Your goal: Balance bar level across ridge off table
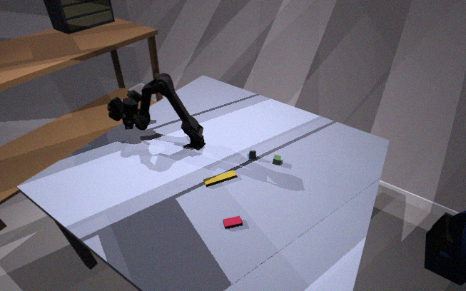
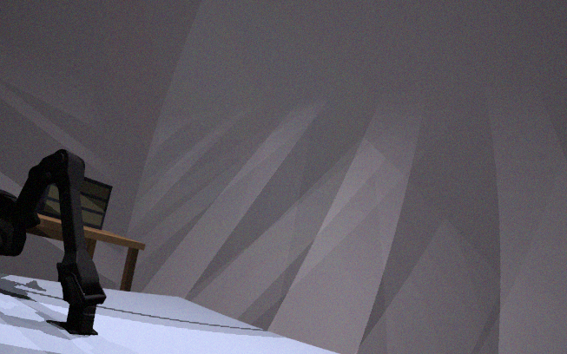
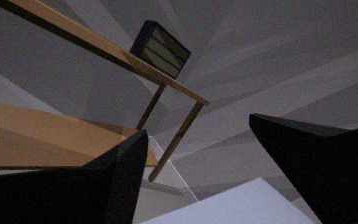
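The yellow bar lies 66 cm ahead of my gripper tip, 7 cm to the right of it and 15 cm below it. Round my gripper tip: green cube: 82 cm ahead, 18 cm to the left, 14 cm below; red flat block: 83 cm ahead, 23 cm to the right, 15 cm below.
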